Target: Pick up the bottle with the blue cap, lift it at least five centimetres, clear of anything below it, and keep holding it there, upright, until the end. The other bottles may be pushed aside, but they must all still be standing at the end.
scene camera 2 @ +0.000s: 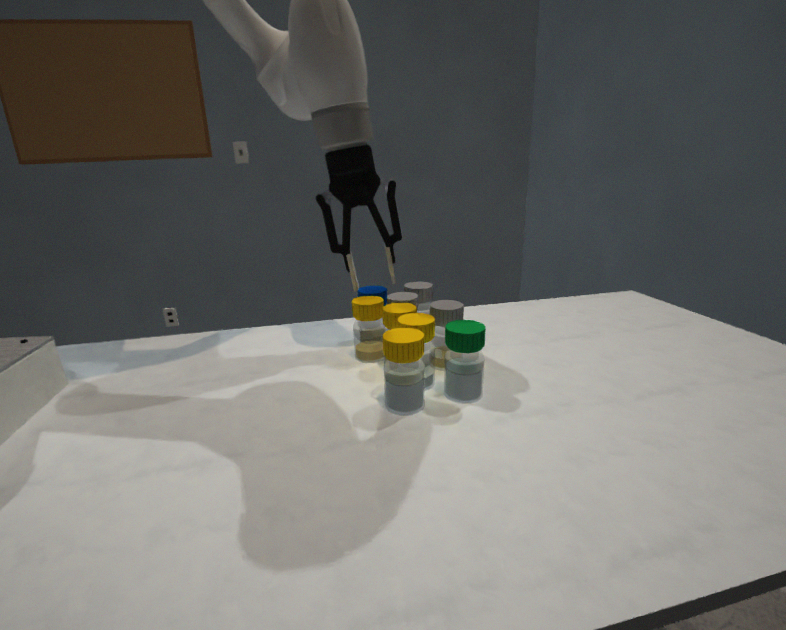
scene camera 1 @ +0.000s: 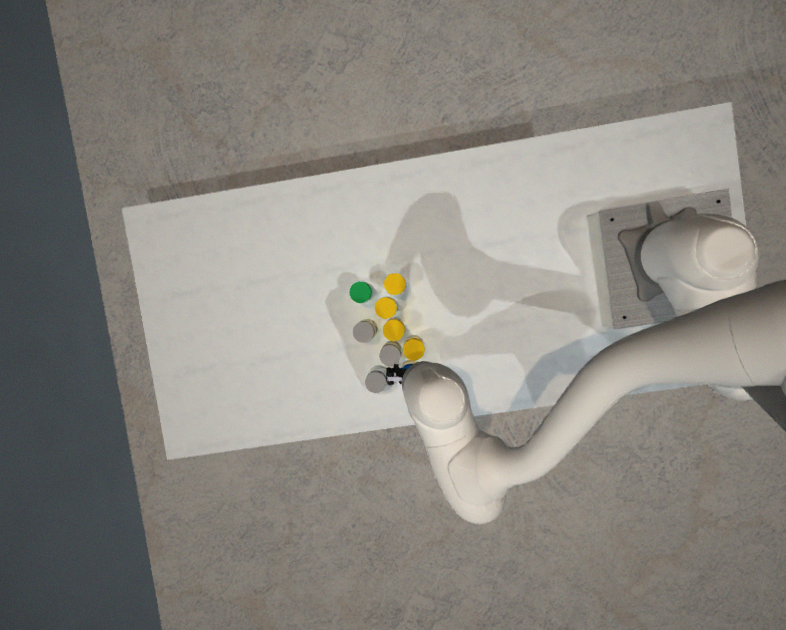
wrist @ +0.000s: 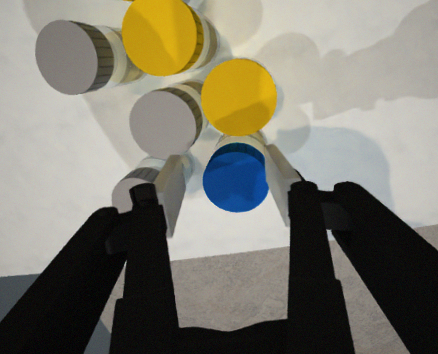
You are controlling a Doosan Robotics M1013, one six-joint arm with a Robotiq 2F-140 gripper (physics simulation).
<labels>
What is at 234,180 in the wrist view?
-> A blue-capped bottle.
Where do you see a yellow-capped bottle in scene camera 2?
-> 368,328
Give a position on a grey-capped bottle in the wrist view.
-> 168,121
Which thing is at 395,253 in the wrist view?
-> The gripper.
</labels>
